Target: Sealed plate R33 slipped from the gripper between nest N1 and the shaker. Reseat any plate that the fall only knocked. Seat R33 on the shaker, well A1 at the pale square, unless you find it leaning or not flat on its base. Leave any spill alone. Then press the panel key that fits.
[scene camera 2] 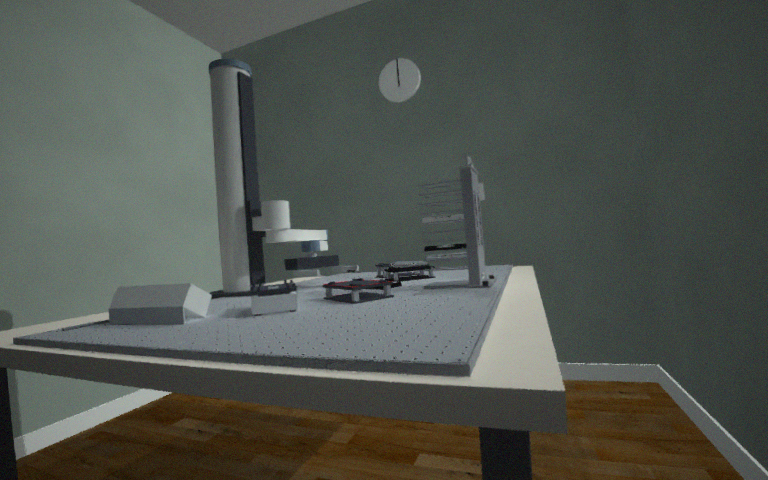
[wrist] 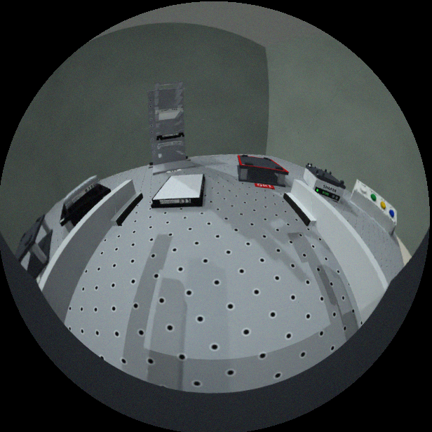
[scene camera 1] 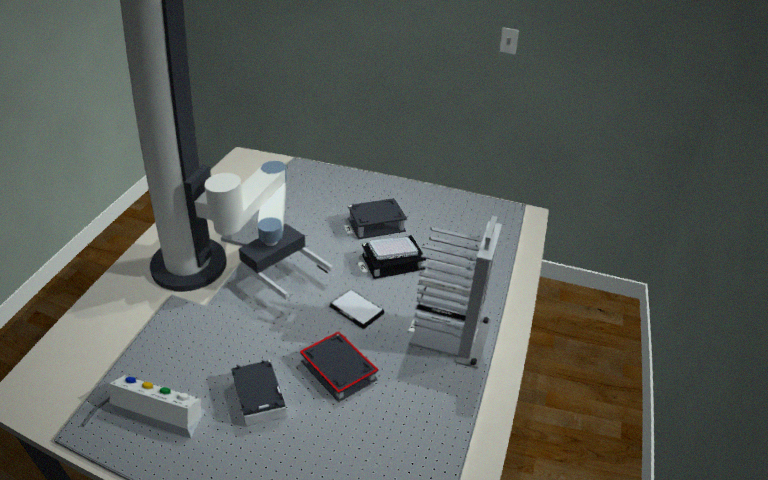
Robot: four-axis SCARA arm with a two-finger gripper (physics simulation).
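Pixels of known places: gripper, fingertip midpoint: (scene camera 2: 339, 270) (scene camera 1: 309, 282); arm's base, link origin: (scene camera 2: 244, 294) (scene camera 1: 188, 265).
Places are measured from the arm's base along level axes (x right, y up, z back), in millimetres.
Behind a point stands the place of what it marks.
Plate R33 (scene camera 1: 356, 308) {x 13, y 27, z -568 mm} (wrist: 179, 192), pale-topped with a black rim, lies on the perforated board and looks flat; its label faces the wrist camera. My gripper (scene camera 1: 308, 282) {x 9, y 74, z -428 mm} (wrist: 212, 183) is open and empty, low over the board on the arm's side of R33, not touching it. A clear plate (scene camera 1: 393, 247) {x -218, y 81, z -601 mm} (wrist: 80, 192) sits askew on a black nest (scene camera 1: 399, 268) {x -205, y 18, z -627 mm} (wrist: 80, 212), seemingly with one edge raised. The shaker (scene camera 1: 257, 387) {x 395, y 68, z -456 mm} (scene camera 2: 274, 300) {x 446, y 43, z -498 mm} (wrist: 325, 184) has a bare dark top. The key panel (scene camera 1: 155, 404) {x 552, y 83, z -264 mm} (scene camera 2: 150, 305) {x 569, y 54, z -260 mm} (wrist: 375, 202) has blue, yellow, green and white keys. No spill is discernible.
The red-rimmed nest QR1 (scene camera 1: 339, 362) {x 236, y 53, z -603 mm} (scene camera 2: 357, 284) {x 302, y 56, z -635 mm} (wrist: 262, 165) stands between R33 and the shaker. A tall rack (scene camera 1: 478, 300) {x 84, y 221, z -893 mm} (scene camera 2: 472, 226) {x 84, y 180, z -892 mm} (wrist: 151, 125) holding plates stands beyond R33. Another dark nest (scene camera 1: 377, 210) {x -406, y 67, z -490 mm} (wrist: 35, 240) stands at the back, its label unreadable.
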